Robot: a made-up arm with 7 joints.
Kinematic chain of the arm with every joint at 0, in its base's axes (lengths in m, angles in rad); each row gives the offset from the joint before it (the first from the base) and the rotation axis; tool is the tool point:
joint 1: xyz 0 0 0.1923 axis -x
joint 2: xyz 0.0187 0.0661 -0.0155 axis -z
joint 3: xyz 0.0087 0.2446 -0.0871 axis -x
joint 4: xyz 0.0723 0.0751 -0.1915 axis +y
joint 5: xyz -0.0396 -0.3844 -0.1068 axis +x
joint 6: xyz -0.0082 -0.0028 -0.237 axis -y
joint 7: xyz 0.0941 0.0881 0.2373 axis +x
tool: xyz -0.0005 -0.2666 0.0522
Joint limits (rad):
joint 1: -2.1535..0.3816
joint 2: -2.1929..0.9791
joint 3: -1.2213..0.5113
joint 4: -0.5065..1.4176
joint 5: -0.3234..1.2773
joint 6: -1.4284..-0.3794
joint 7: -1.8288..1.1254
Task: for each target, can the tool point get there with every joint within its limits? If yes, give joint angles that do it. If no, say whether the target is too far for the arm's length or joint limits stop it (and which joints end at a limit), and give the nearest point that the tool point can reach.
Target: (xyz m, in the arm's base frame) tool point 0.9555 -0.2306 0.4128
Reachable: no: joint limits stop it (at a limit: joint 1, joint 3, joint 6, joint 7) | nearest point 0.7654 0.0222 0.5199 | short by 0.334 m
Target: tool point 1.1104 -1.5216 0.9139
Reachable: no: too far | nearest point 0.3856 -0.5430 0.2382 | short by 1.393 m
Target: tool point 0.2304 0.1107 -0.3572
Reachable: yes | joints -0.3927 -0.1968 0.0082 0.5320 0.6394 -0.5169 -0.2748
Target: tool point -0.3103 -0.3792 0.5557
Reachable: no: joint limits stop it (at a limit: joint 1, joint 3, joint 4, joint 5) | nearest point -0.2570 -0.2593 0.5482 | short by 0.131 m
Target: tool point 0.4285 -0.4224 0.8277
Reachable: no: joint limits stop it (at a limit: joint 1, joint 3, joint 4, joint 5, joint 6) | nearest point 0.3607 -0.2585 0.7976 | short by 0.180 m
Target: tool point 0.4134 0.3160 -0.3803
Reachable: yes | joints -0.7852 0.3522 0.1162 0.2595 0.0193 -1.2267 -1.1682
